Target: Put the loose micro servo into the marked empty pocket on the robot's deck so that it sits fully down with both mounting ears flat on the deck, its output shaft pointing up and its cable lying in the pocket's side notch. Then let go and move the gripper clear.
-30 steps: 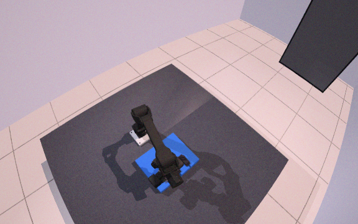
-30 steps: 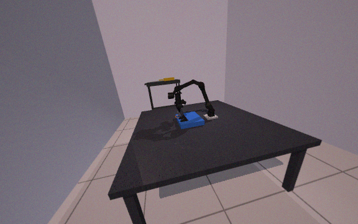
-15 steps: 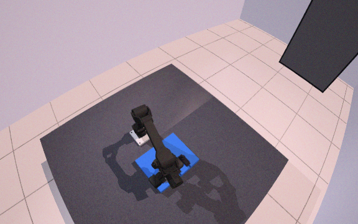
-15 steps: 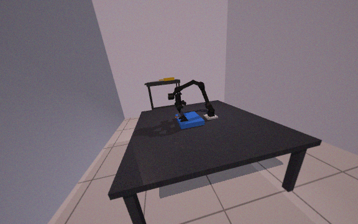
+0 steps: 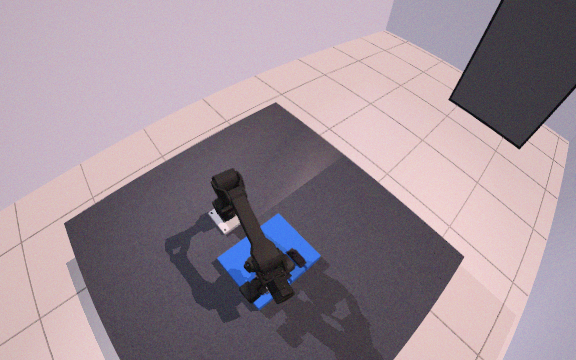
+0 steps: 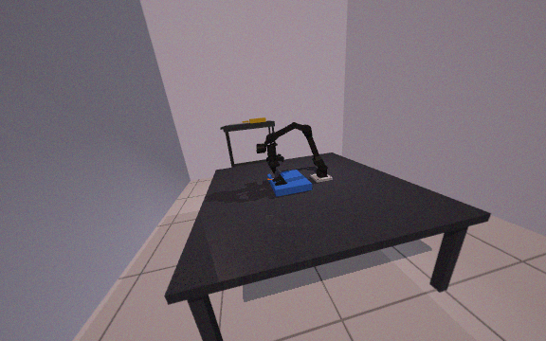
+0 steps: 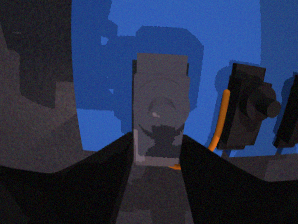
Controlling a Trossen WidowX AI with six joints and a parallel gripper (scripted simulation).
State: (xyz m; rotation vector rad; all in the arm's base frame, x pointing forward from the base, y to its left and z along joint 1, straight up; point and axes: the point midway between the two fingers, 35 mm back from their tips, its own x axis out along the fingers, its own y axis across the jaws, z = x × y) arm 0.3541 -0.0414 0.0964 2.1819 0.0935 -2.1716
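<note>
Right now my gripper tip is 130 mm past the blue deck, 60 mm to the right of it and 60 mm above it.
</note>
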